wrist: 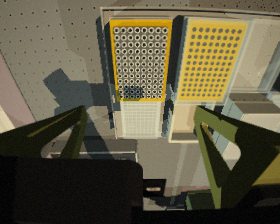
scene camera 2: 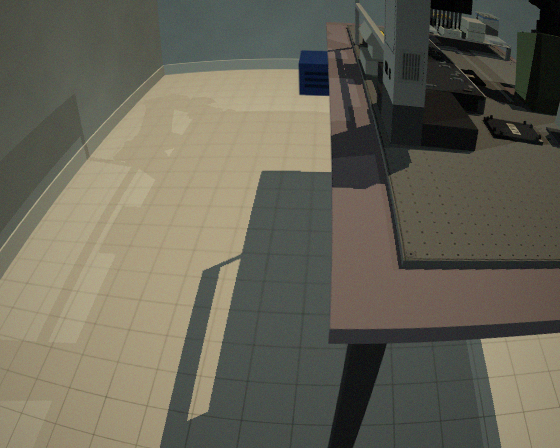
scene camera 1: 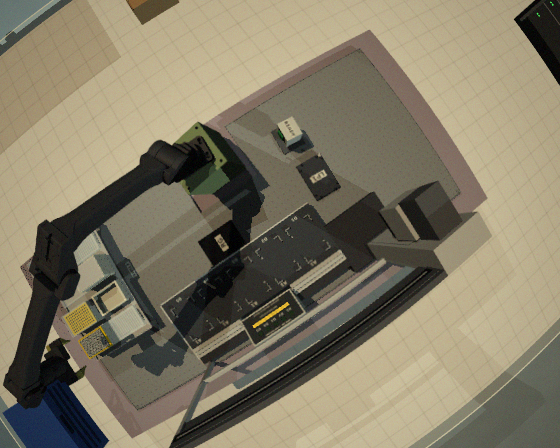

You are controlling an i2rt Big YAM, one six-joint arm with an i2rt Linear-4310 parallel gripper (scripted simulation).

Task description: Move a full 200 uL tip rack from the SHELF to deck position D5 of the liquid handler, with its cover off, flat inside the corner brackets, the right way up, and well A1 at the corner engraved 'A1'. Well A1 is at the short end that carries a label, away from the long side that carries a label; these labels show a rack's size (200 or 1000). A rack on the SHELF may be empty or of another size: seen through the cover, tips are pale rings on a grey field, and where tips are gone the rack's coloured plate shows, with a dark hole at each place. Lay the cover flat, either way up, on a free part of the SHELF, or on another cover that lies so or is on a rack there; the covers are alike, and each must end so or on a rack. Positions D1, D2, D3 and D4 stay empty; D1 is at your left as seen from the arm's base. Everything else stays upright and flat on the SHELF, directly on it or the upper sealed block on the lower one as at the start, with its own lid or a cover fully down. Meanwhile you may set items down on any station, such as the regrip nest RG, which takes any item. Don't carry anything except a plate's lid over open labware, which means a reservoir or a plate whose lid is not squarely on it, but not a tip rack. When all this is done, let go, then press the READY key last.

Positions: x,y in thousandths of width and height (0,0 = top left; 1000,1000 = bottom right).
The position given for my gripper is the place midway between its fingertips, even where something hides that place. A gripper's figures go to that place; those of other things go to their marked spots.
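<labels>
A key box (scene camera 1: 517,289) is 109 cm from the lens; my gripper (scene camera 1: 138,789), 118 cm from the lens.
</labels>
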